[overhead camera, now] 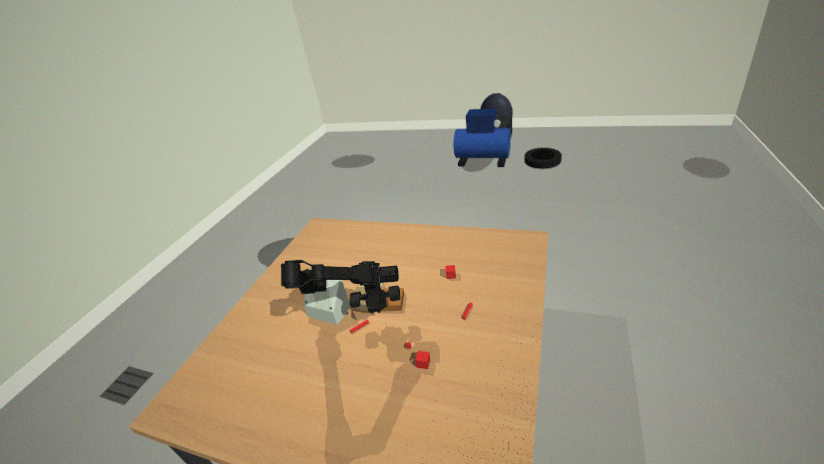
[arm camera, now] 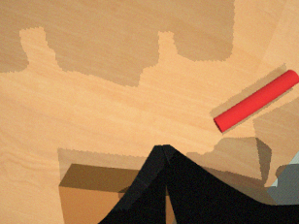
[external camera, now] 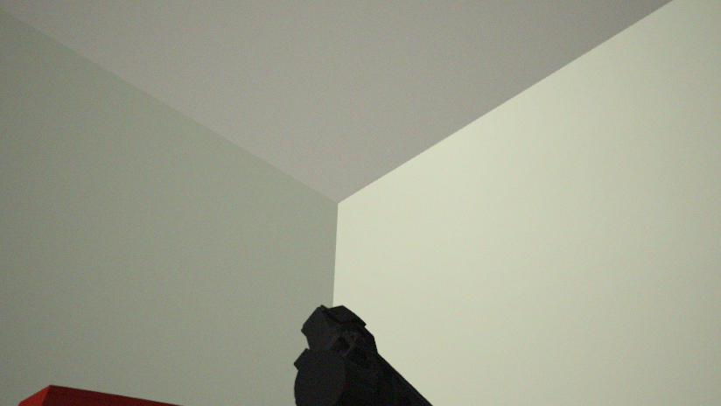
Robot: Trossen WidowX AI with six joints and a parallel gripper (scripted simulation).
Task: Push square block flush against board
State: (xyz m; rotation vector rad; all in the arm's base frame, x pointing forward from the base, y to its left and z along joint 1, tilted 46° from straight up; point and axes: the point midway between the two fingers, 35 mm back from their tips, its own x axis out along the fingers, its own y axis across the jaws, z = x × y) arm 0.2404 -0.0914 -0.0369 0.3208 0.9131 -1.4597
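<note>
The brown square block is 110 mm to the left of my gripper tip and 40 mm below it. The rest, counted from my gripper tip: tiny red piece: 140 mm ahead, 100 mm to the right, 50 mm below; pale board: 110 mm behind, 120 mm to the left, 40 mm below.
</note>
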